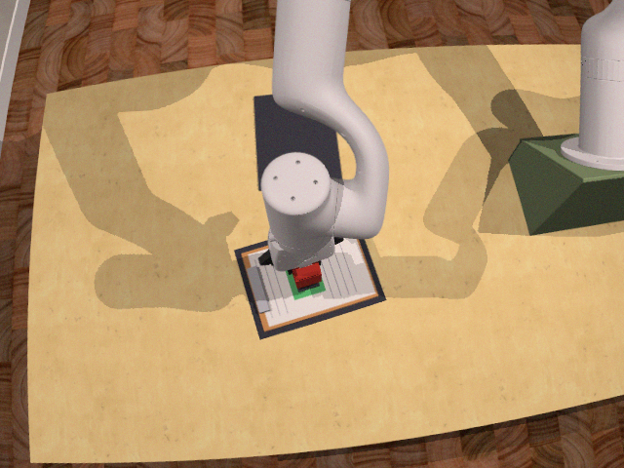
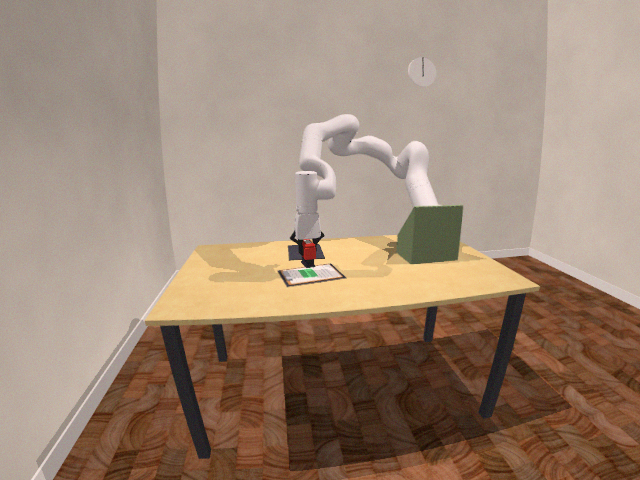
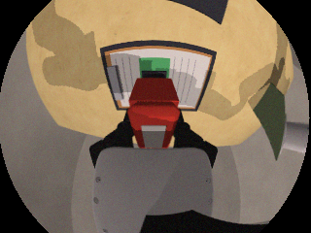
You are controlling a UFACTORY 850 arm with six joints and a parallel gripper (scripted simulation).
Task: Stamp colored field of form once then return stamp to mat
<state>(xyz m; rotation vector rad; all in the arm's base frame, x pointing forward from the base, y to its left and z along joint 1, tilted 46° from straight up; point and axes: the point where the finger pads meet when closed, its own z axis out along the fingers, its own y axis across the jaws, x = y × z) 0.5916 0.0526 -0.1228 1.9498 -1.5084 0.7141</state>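
Right now the form is 110 mm below my hand. Also, from my hand: mat 10 mm behind, 300 mm to the right, 110 mm below; red stamp 20 mm below.
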